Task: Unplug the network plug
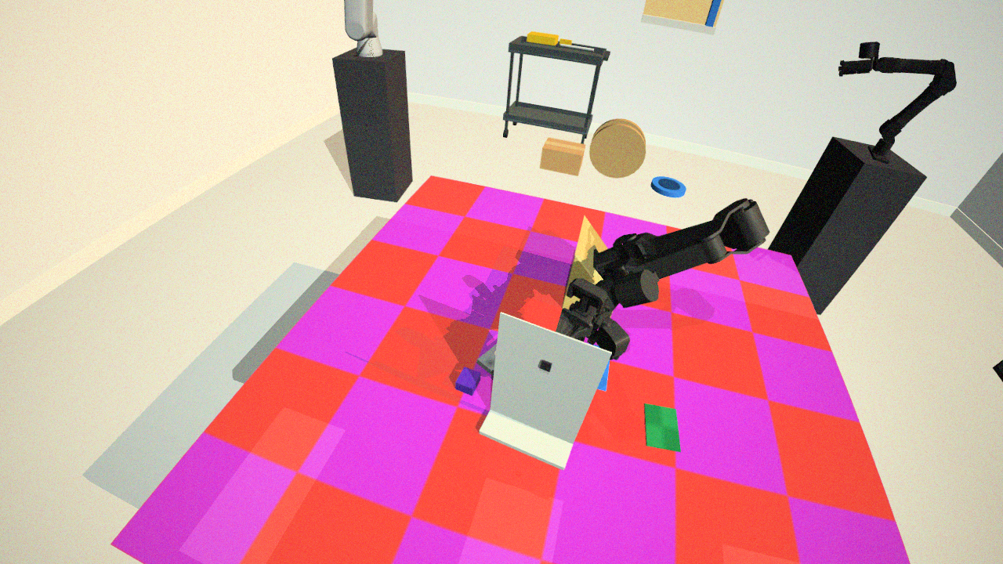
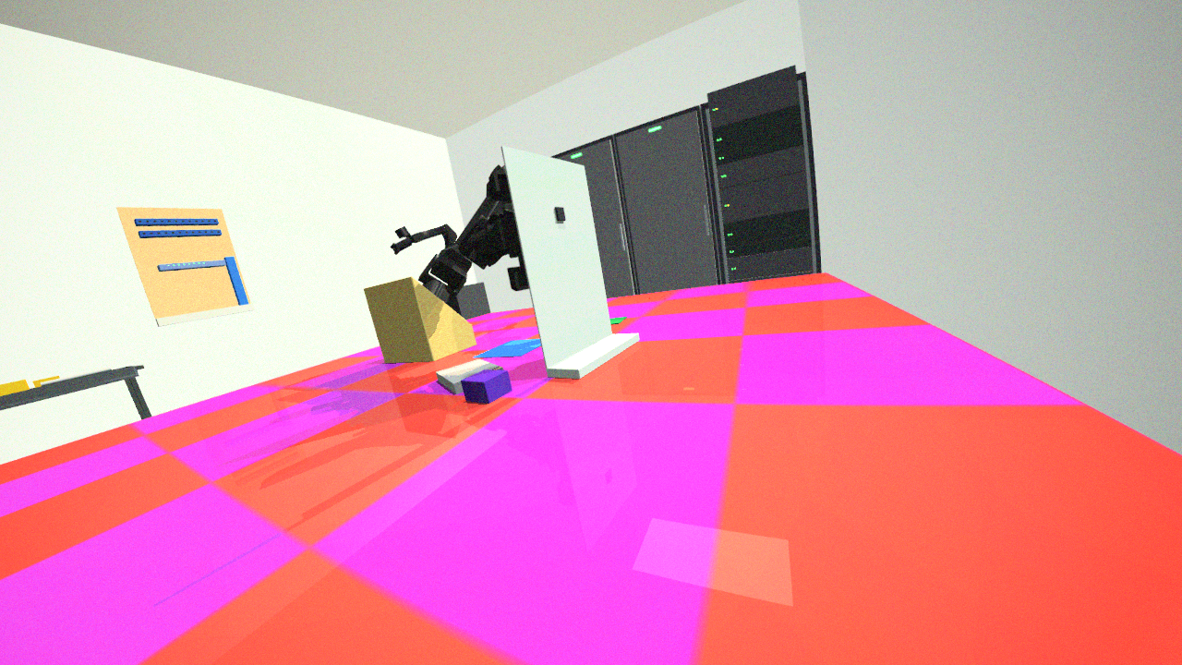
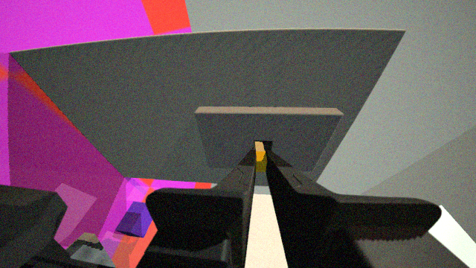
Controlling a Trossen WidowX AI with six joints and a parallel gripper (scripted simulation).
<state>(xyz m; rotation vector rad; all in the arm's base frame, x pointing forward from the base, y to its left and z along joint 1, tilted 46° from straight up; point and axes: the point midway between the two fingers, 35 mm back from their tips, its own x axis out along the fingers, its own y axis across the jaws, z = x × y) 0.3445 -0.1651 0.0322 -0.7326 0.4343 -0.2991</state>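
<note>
The flat blue square lies 200 mm below my gripper tip, 160 mm behind it and 90 mm to the left of it. The rest, counted from my gripper tip: grey upright panel (80 mm below, 30 mm ahead, 10 mm to the right); then network plug (right at my gripper tip).
</note>
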